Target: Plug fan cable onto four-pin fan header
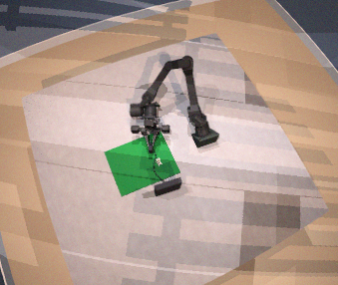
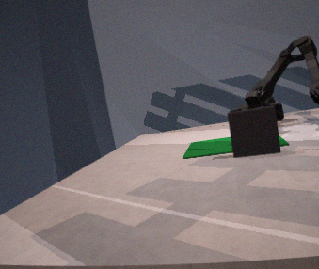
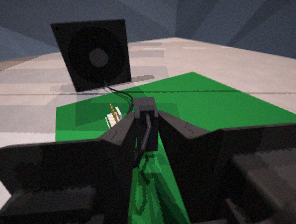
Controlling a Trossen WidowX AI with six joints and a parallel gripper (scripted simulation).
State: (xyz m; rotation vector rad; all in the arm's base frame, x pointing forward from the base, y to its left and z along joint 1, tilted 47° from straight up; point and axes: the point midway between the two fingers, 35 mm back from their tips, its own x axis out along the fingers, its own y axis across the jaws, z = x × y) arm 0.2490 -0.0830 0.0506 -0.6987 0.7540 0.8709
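My gripper tip is now 1 cm past the four-pin header, 7 cm to the right of it and 6 cm above it. From my gripper tip the other things lie so: dark plug: 1 cm below; then black fan: 3 cm ahead, 20 cm to the left; then green board: 7 cm ahead, 3 cm to the left, 7 cm below.
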